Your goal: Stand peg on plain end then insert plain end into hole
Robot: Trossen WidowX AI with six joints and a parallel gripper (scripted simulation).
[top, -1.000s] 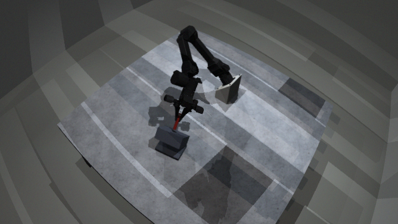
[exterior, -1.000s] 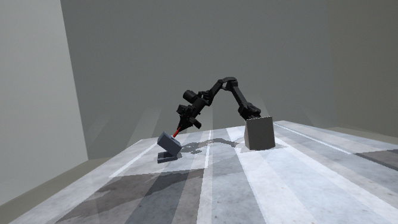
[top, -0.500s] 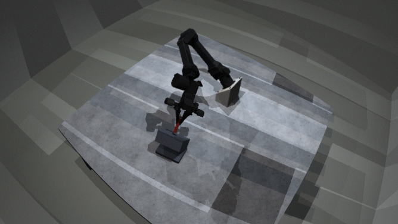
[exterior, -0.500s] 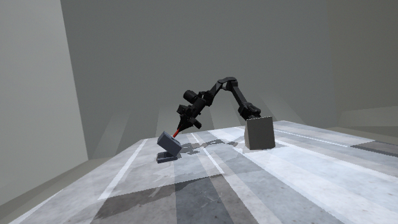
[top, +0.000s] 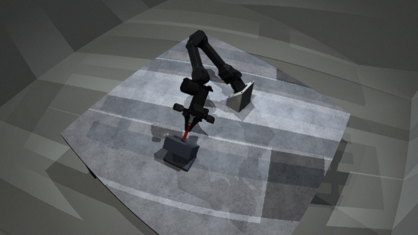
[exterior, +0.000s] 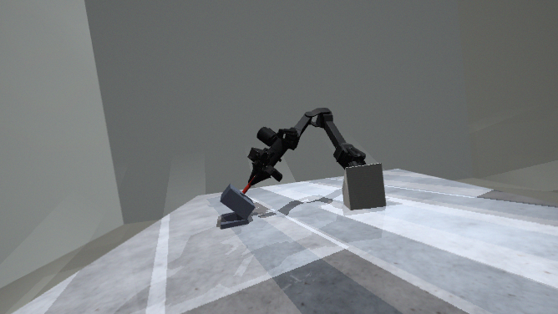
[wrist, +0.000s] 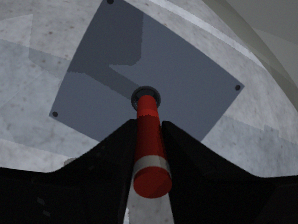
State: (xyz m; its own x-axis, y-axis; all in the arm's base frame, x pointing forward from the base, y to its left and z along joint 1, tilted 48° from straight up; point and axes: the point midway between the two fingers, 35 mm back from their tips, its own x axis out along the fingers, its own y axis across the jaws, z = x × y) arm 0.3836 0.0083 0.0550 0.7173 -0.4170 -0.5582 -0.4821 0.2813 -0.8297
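My gripper tip is 50 mm short of the dark sloped panel, 50 mm above it and 10 mm to the right of it. From my gripper tip the other things lie so: dark base plate (120 mm below, 70 mm ahead, 10 mm to the left); then red peg (10 mm behind, 10 mm above).
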